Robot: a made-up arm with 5 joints. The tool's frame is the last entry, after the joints.
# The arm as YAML. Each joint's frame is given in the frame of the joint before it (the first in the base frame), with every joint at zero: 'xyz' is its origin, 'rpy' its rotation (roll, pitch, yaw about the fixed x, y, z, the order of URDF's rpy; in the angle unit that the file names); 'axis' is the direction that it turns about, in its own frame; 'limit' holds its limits. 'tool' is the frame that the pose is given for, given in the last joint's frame.
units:
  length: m
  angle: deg
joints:
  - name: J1
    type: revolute
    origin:
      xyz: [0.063, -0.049, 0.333]
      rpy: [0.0, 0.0, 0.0]
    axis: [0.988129, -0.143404, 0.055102]
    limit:
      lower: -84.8
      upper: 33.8
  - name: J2
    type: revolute
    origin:
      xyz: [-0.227, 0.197, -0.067]
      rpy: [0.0, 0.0, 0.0]
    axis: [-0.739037, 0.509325, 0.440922]
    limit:
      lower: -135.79
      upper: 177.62
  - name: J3
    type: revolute
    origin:
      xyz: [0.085, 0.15, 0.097]
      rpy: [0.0, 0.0, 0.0]
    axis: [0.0, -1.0, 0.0]
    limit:
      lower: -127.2
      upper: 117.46
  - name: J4
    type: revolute
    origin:
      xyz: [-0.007, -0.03, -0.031]
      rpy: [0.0, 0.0, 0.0]
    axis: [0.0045, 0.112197, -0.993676]
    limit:
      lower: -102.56
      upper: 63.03
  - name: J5
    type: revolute
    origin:
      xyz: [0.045, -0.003, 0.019]
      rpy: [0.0, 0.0, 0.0]
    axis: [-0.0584, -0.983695, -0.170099]
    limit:
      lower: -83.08
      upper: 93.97
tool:
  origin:
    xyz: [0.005, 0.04, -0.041]
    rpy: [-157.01, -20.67, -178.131]
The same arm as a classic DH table. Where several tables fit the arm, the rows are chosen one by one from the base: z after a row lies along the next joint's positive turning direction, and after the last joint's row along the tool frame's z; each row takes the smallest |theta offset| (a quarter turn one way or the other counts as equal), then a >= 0, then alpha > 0; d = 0 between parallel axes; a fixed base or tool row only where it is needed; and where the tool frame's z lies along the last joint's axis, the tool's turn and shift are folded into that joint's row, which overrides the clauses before.
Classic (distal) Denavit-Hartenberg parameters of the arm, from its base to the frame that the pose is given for. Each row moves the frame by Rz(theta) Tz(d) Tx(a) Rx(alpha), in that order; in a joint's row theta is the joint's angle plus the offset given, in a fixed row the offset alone. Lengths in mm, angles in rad.
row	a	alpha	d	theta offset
base (fixed)	-39.4	1.5157	329.2	1.4267
J1	159.1	-2.4639	-109.6	-0.6875
J2	-126.9	-2.1052	72.0	1.0820
J3	7.1	-1.6832	-130.3	-1.0283
J4	-45.1	1.5124	12.3	0.0593
J5	-18.9	-0.9774	-63.7	-0.3523
tool (fixed)	0.0	0.0000	52.3	-0.0297
Joint limits (rad, base to tool): -1.4800..0.5899 -2.3700..3.1001 -2.2201..2.0501 -1.7900..1.1001 -1.4500..1.6401

